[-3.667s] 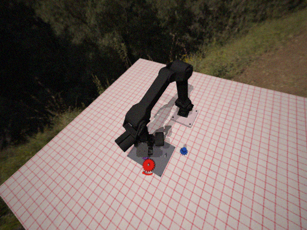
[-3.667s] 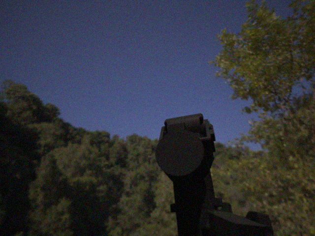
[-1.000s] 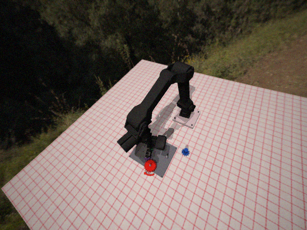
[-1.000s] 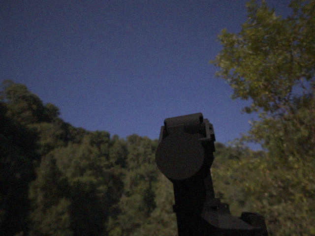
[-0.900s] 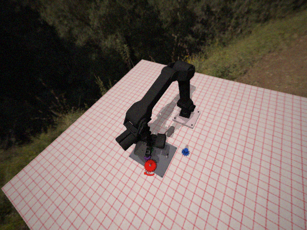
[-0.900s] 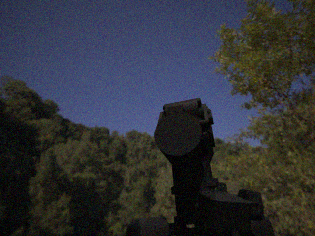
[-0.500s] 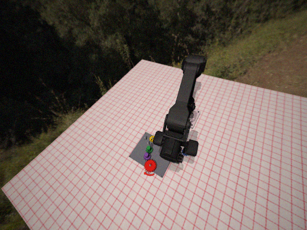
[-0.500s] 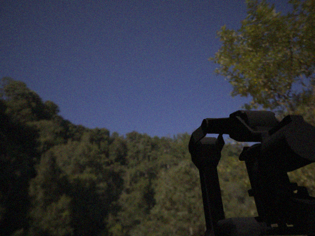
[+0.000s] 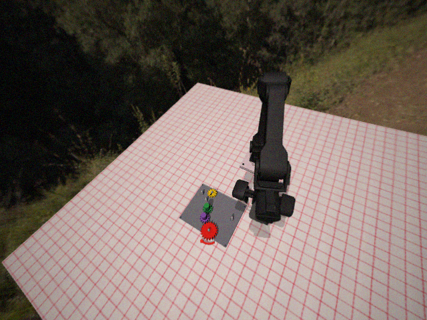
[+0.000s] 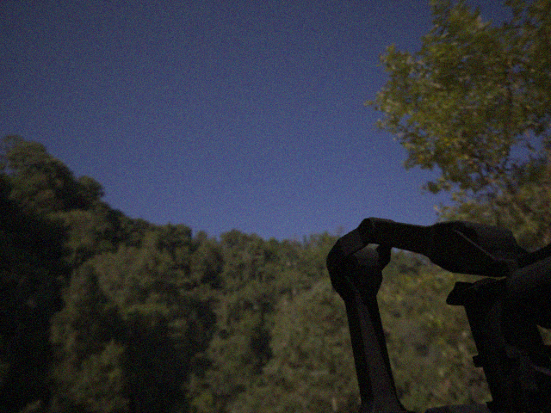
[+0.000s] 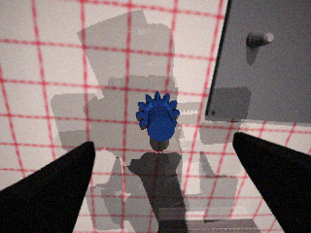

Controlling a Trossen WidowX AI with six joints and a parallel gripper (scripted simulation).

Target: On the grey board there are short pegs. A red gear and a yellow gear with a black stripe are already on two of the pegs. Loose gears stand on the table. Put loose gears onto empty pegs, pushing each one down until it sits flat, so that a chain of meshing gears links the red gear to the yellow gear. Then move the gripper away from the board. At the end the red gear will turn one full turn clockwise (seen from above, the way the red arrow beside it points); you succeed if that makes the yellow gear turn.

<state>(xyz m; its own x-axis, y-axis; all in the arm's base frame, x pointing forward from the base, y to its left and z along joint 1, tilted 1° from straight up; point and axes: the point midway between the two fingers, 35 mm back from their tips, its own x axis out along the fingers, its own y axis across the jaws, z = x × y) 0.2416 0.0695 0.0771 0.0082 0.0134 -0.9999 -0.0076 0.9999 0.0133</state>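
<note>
My gripper tip is now 50 mm above the blue gear. Also, from my gripper tip: green gear 180 mm to the right, 60 mm ahead, 40 mm below; yellow gear 190 mm to the right, 50 mm below; red gear 140 mm to the right, 140 mm ahead, 50 mm below.
</note>
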